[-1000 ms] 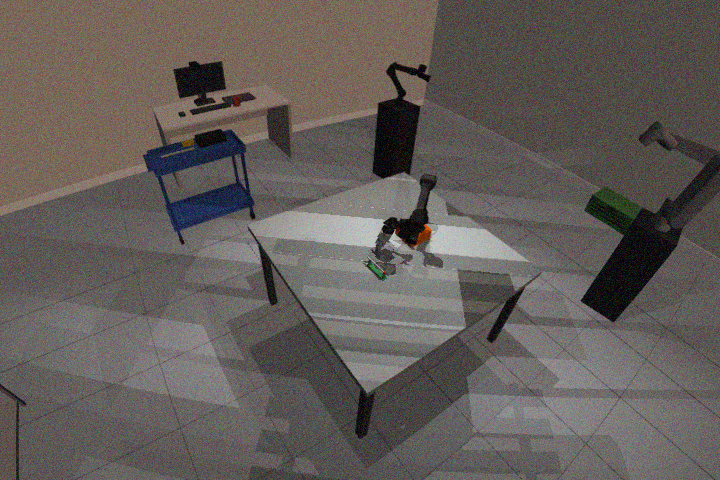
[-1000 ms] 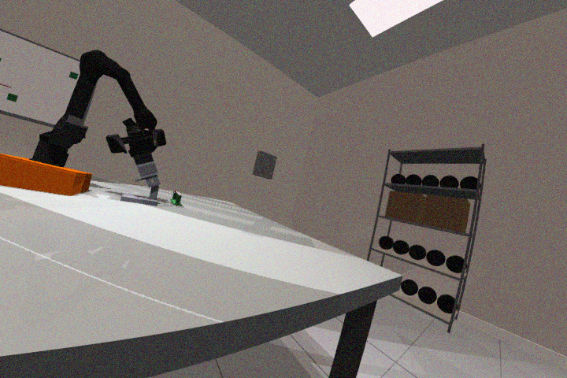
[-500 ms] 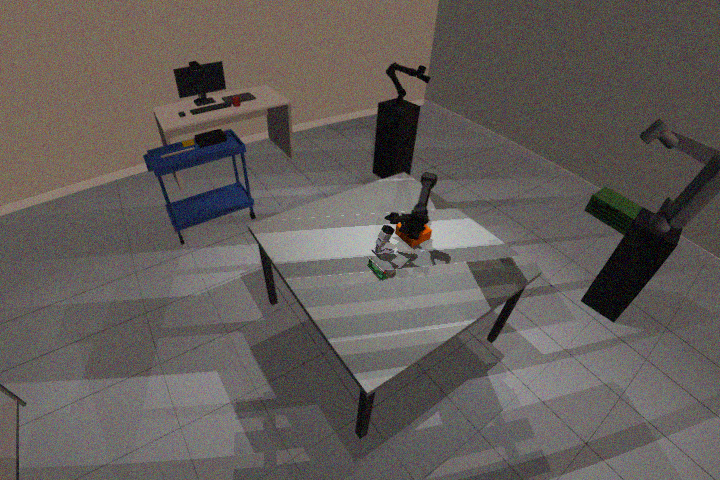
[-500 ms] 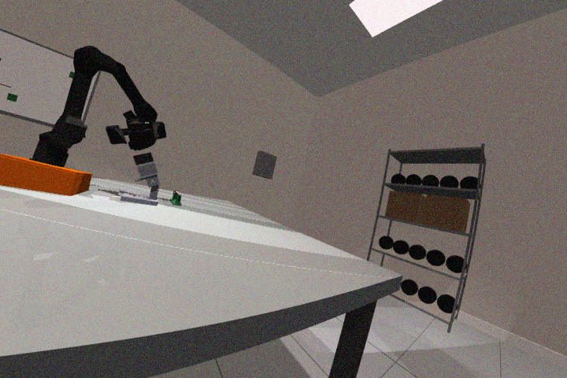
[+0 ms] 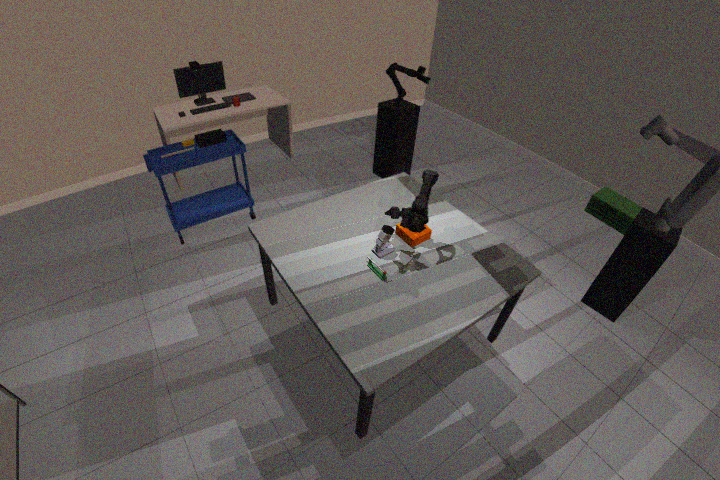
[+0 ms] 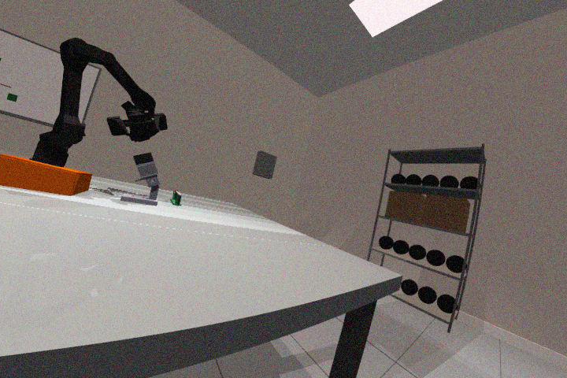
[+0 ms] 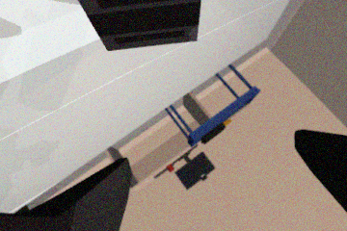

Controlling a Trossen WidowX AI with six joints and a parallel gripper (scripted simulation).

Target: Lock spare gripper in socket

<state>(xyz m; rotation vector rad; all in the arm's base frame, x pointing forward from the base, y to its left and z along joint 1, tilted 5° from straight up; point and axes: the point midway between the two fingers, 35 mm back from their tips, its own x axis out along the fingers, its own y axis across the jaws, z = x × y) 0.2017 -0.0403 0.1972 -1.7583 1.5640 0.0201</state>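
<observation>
Now: gripper tip 190 mm short of the green bracket, 120 mm to the right of it and 220 mm above it. Also, from my gripper tip: spare gripper (40 mm ahead, 20 mm to the left, 120 mm below); grey mount (50 mm ahead, 20 mm to the left, 190 mm below).
</observation>
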